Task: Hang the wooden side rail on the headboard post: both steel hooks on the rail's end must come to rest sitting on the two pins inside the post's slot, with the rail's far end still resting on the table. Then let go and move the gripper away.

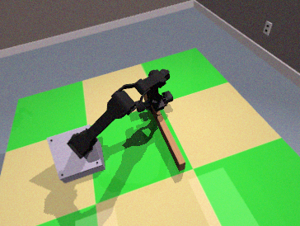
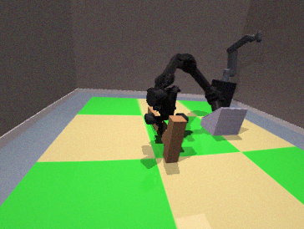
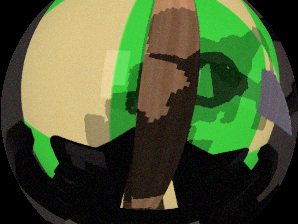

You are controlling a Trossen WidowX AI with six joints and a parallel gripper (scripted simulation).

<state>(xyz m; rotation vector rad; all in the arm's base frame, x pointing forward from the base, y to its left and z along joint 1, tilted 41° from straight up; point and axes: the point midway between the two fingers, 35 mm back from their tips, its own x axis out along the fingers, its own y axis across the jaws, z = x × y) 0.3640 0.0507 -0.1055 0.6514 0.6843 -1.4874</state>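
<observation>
My gripper tip is 100 mm to the right of the headboard post and 40 mm below it.
</observation>
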